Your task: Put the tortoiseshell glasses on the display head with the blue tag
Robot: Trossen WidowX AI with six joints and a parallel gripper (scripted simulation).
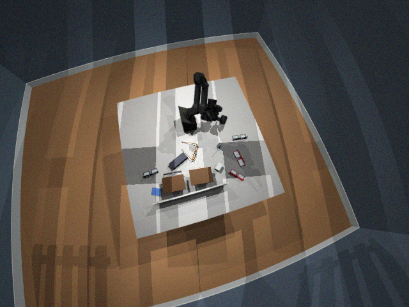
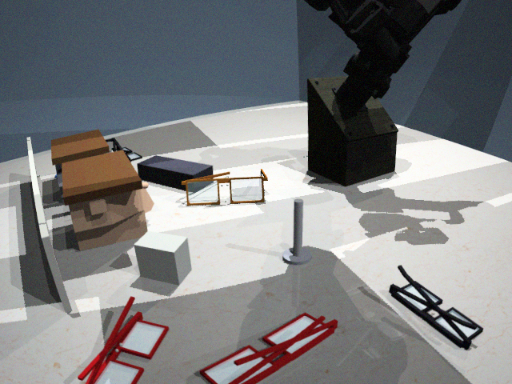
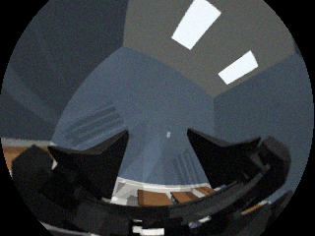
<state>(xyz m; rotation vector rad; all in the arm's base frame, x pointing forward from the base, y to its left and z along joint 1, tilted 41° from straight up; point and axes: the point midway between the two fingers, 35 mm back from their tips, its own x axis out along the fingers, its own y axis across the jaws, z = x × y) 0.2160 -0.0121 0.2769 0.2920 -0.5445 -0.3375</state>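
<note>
The grey post is 60 mm ahead of my gripper tip, 50 mm to the left of it and 370 mm below it. The rest, counted from my gripper tip: white rail 390 mm ahead, 280 mm to the right, 340 mm below; then white cube 230 mm ahead, 10 mm to the right, 370 mm below; then dark case 100 mm ahead, 330 mm to the right, 380 mm below.
</note>
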